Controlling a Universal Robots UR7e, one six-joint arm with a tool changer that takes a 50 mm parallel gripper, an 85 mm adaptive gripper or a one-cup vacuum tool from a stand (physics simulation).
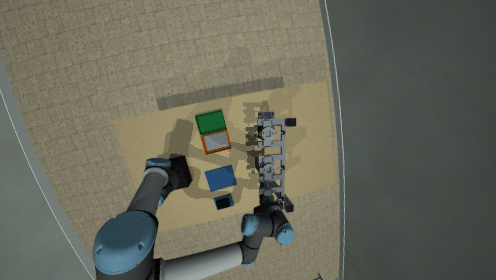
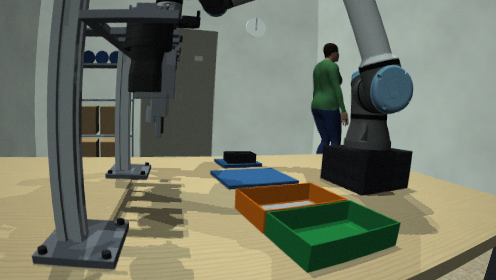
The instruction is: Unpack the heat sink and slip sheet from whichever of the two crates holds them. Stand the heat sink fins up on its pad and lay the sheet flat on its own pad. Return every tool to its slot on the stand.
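Places are measured from the arm's base along level axes (x ahead, y left, z up), in metres.
Pixels of known places: arm's base, link origin: (image 1: 168,180) (image 2: 367,147).
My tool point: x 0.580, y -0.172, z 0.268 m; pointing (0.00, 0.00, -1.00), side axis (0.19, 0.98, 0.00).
Ahead of a thing's pixels: the offset from my tool point to its middle. "pt": to the spot under its first point.
The heat sink, a black block {dx -0.298, dy -0.154, dz -0.349 m} (image 1: 223,202) (image 2: 239,157), sits on the small blue pad {pt dx -0.229, dy -0.149, dz -0.366 m} (image 1: 231,199) (image 2: 218,162); its fins cannot be made out. The pale grey slip sheet {dx -0.213, dy +0.329, dz -0.370 m} (image 1: 216,142) (image 2: 295,205) lies inside the orange crate (image 1: 204,145) (image 2: 250,212). The green crate {dx -0.213, dy +0.468, dz -0.353 m} (image 1: 210,121) (image 2: 350,249) beside it is empty. The larger blue pad {pt dx -0.262, dy +0.049, dz -0.364 m} (image 1: 220,178) (image 2: 255,177) is bare. The arm's wrist is at the near end slot of the tool stand (image 1: 283,162) (image 2: 70,125). Whether a tool is coupled, and any gripper fingers there, are hidden.
Two tool flanges {pt dx +0.076, dy +0.348, dz -0.026 m} (image 1: 268,133) {pt dx +0.039, dy +0.169, dz -0.026 m} (image 1: 268,169) show in the other stand slots. A black tool {dx +0.067, dy +0.350, dz -0.109 m} (image 2: 145,62) and a grey gripper tool {pt dx +0.053, dy +0.386, dz -0.180 m} (image 2: 158,117) hang from the stand. The arm's black base block (image 1: 181,172) (image 2: 365,170) stands beside the pads. A person (image 2: 327,90) is behind the table.
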